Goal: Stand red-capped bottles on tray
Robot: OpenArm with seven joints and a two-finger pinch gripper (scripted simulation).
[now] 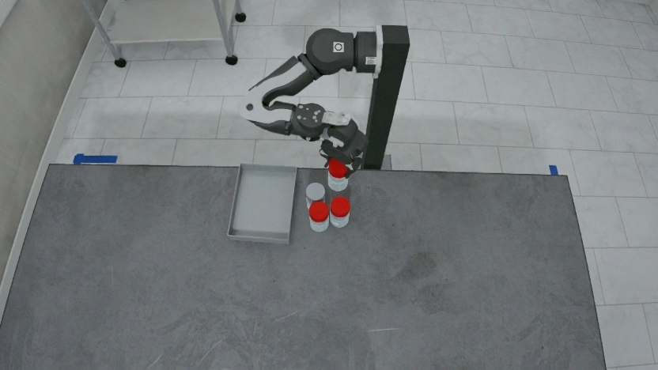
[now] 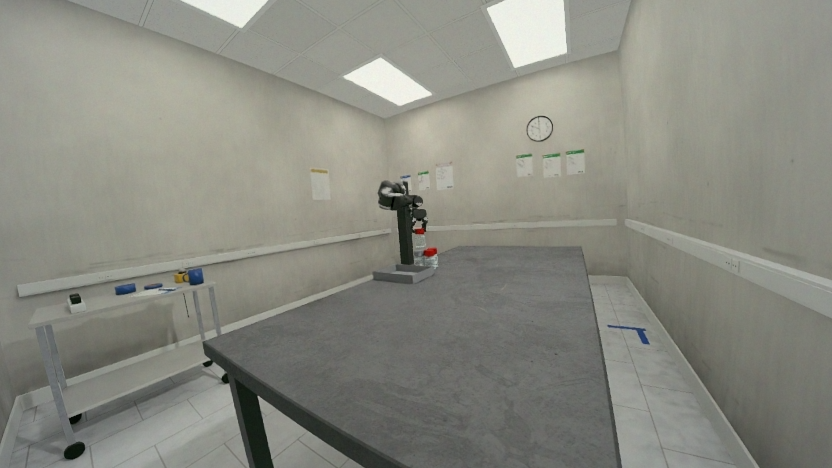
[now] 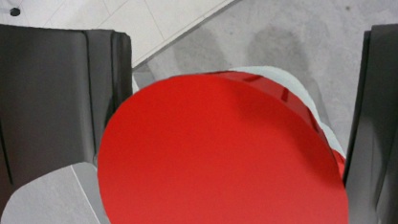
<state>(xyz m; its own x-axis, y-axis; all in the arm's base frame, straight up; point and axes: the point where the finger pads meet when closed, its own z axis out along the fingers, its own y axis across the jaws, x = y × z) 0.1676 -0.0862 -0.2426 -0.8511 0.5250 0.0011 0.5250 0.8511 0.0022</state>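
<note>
The grey tray lies 30 mm ahead of my hand, 230 mm to the right of it and 190 mm below it. Round my hand: grey-capped bottle 30 mm ahead, 70 mm to the right, 160 mm below.
</note>
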